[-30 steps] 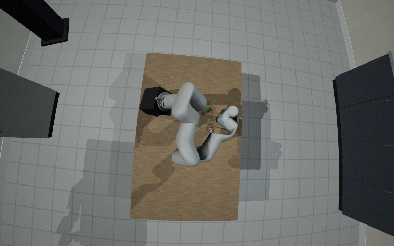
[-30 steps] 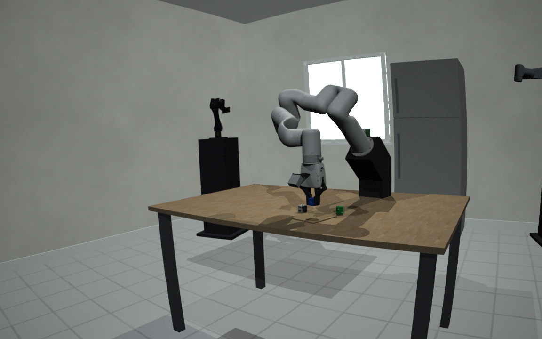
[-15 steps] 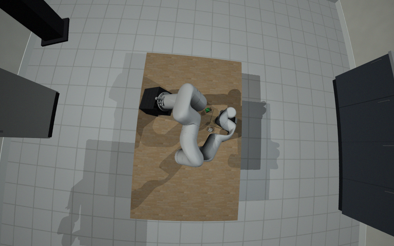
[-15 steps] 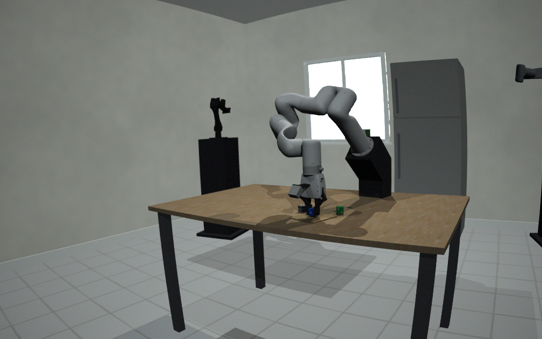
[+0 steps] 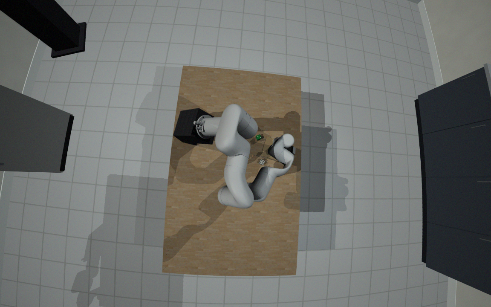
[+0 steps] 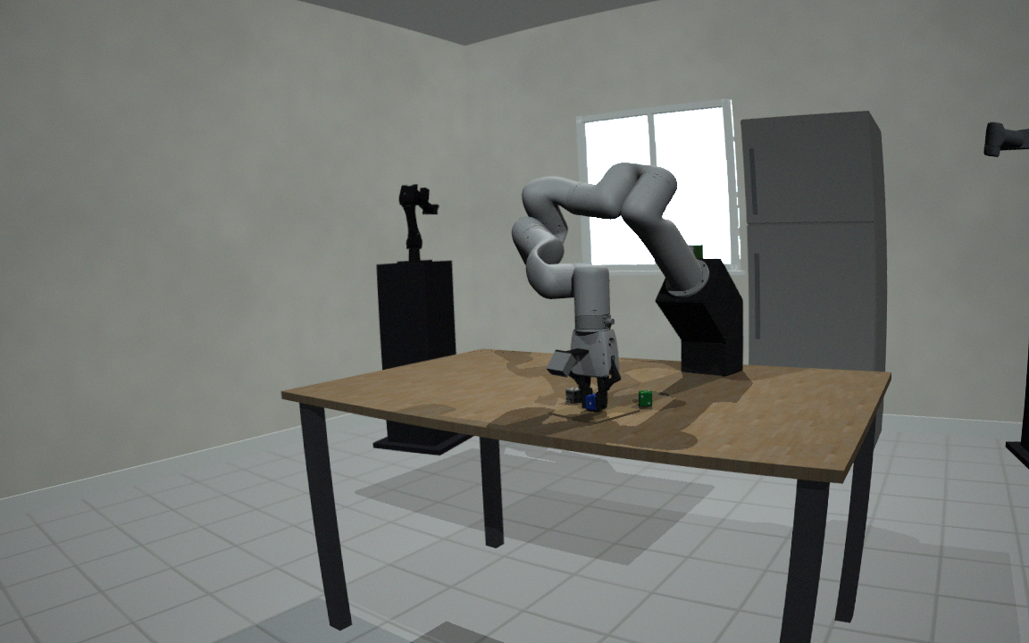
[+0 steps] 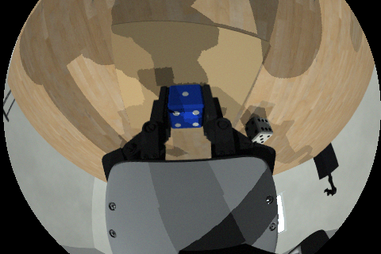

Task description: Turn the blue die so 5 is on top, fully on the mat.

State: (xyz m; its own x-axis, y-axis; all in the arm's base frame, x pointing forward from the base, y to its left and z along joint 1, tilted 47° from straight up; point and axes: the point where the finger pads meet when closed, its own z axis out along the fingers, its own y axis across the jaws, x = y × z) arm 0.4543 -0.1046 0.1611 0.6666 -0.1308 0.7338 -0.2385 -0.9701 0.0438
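Now: hand 10 mm above the blue die. Round my hand: white die (100 mm behind, 80 mm to the right, 20 mm below); tan mat (30 mm below); green die (90 mm to the left, 90 mm behind, 20 mm below).
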